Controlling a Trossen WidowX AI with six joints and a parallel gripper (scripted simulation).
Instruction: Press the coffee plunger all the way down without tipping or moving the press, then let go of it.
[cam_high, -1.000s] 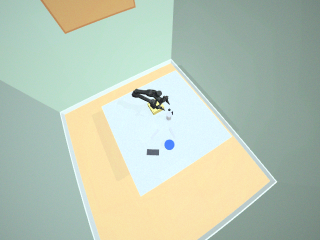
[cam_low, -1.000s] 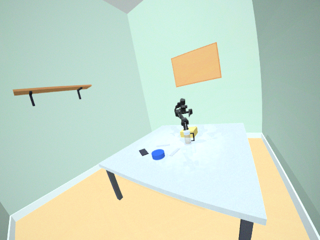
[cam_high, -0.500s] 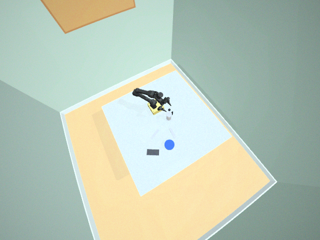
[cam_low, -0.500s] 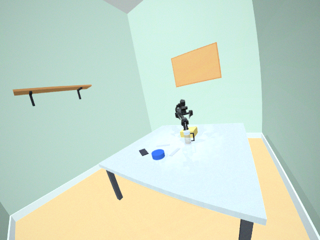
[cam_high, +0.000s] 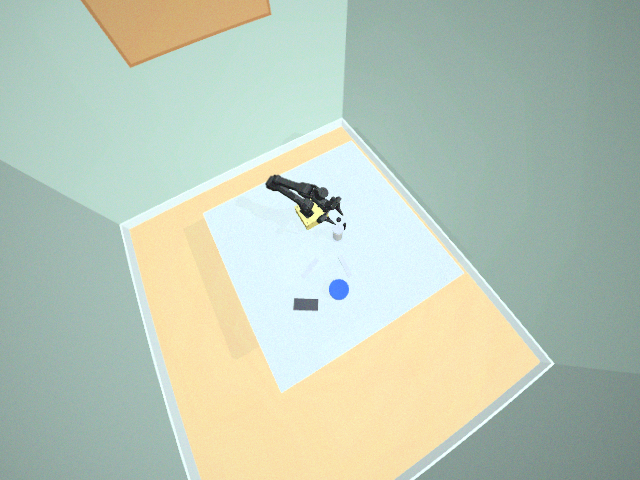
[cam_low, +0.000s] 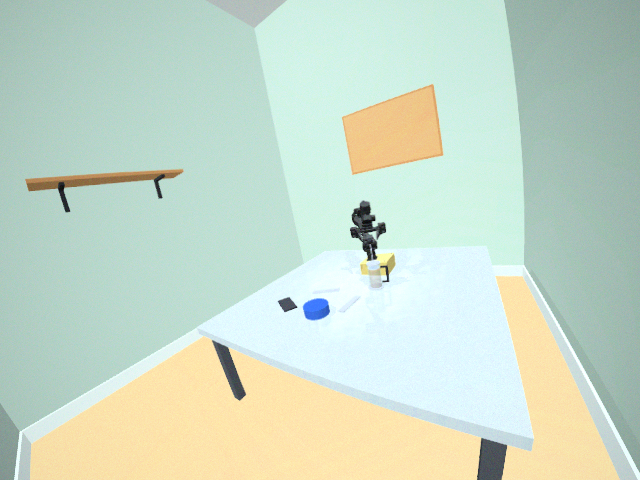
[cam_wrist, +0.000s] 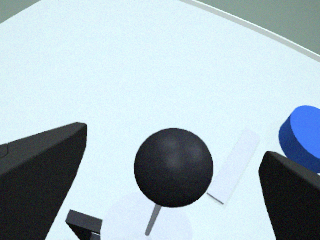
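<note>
Right now the coffee press is 13 cm below my gripper tip, 2 cm to the left of it and 1 cm behind it. The rest, counted from my gripper tip: dark flat rectangle: 45 cm to the right, 25 cm below, 19 cm ahead; then blue round disc: 26 cm ahead, 24 cm to the right, 24 cm below.
</note>
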